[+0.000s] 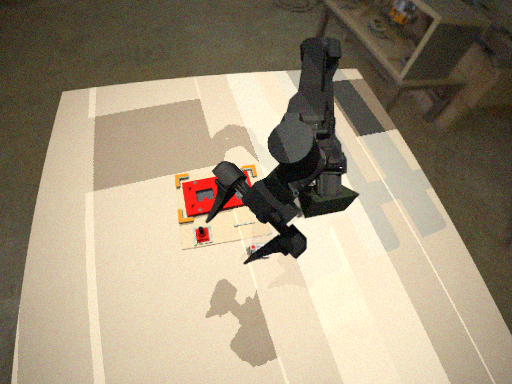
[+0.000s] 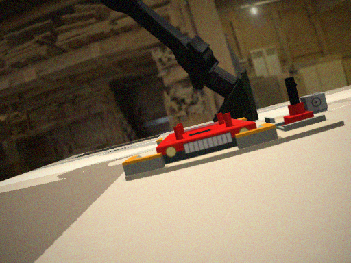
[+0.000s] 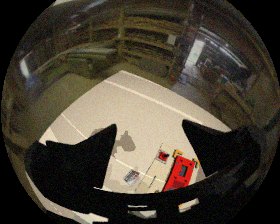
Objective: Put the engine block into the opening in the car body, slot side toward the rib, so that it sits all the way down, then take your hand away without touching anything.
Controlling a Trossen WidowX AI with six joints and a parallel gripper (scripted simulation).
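My gripper tip is 9 cm past the grey engine block, 4 cm to the left of it and 27 cm above it. The rest, counted from my gripper tip: black peg: 6 cm ahead, 10 cm to the right, 24 cm below.
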